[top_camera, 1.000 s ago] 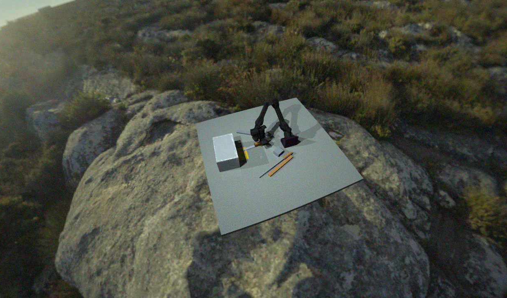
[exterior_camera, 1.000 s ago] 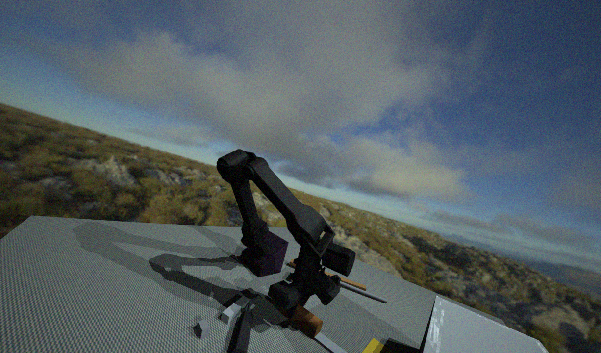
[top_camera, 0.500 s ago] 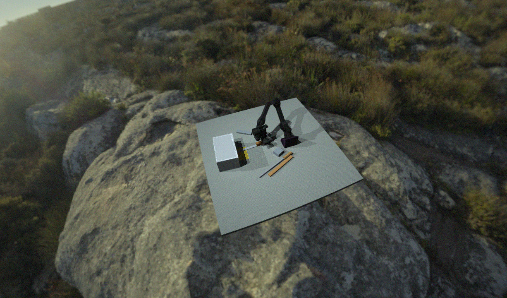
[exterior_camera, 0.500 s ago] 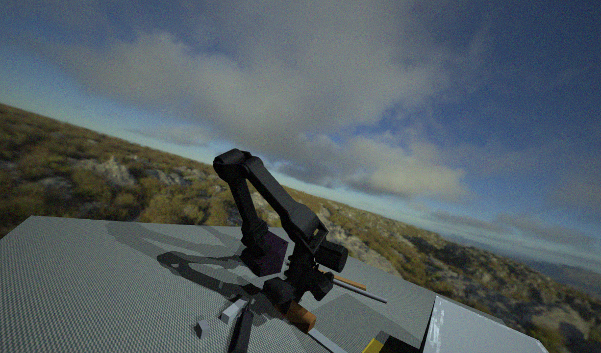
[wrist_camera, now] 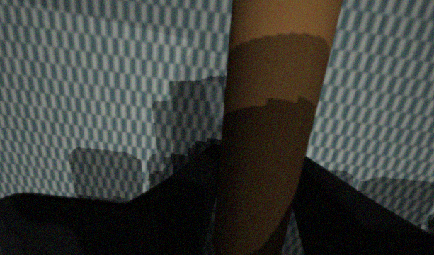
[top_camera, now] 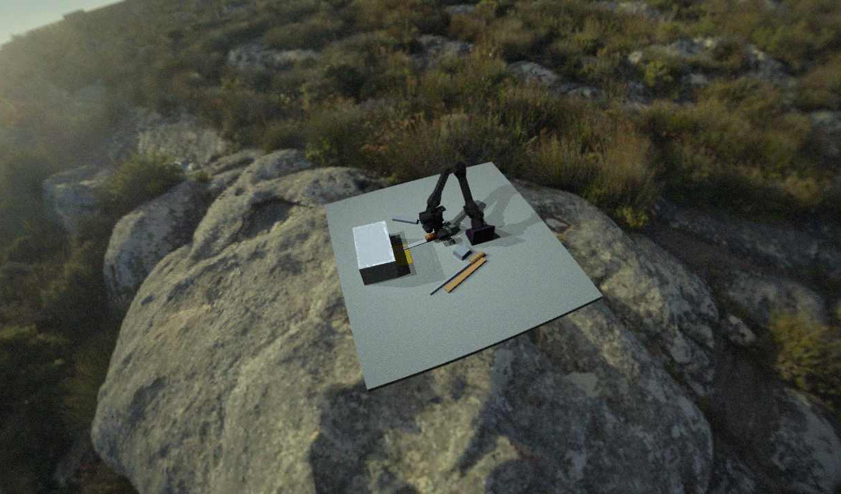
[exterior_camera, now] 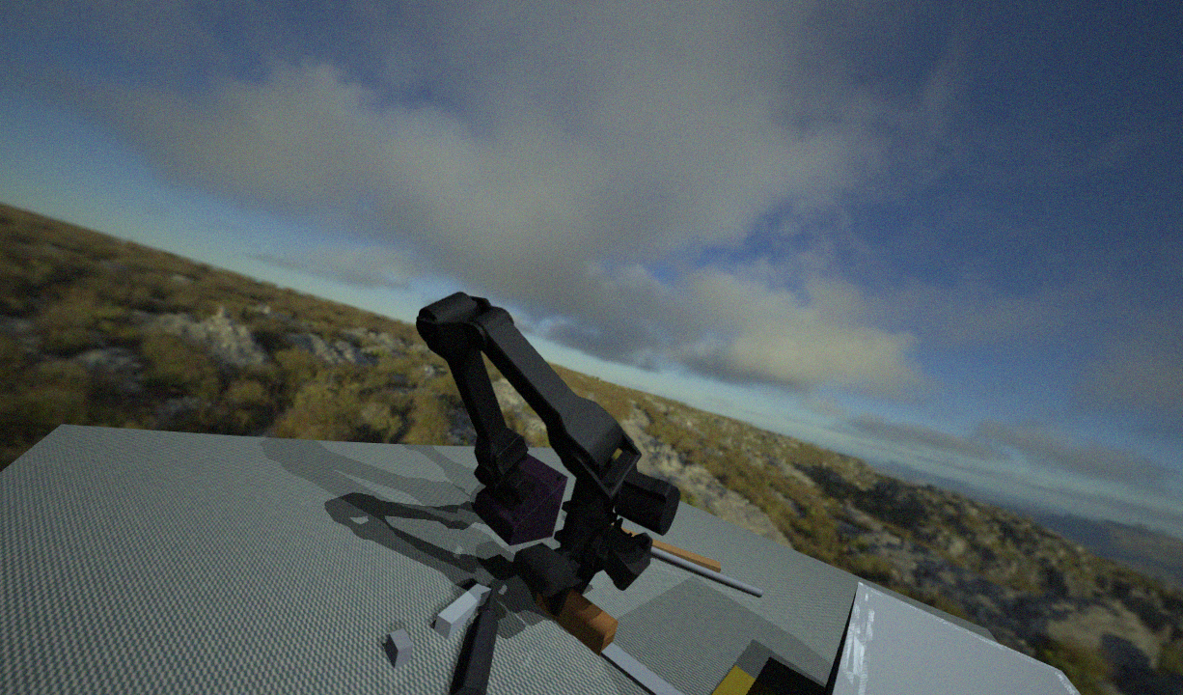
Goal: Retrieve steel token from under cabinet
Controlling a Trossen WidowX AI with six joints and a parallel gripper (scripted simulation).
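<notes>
Right now my gripper tip is 11 cm to the left of the grey bar and 7 cm past it. Also, from my gripper tip: grey block: 18 cm to the left, 7 cm behind, 1 cm above; then small grey cube: 20 cm to the right, 5 cm behind; then wooden stick: 32 cm to the left, 2 cm behind.
</notes>
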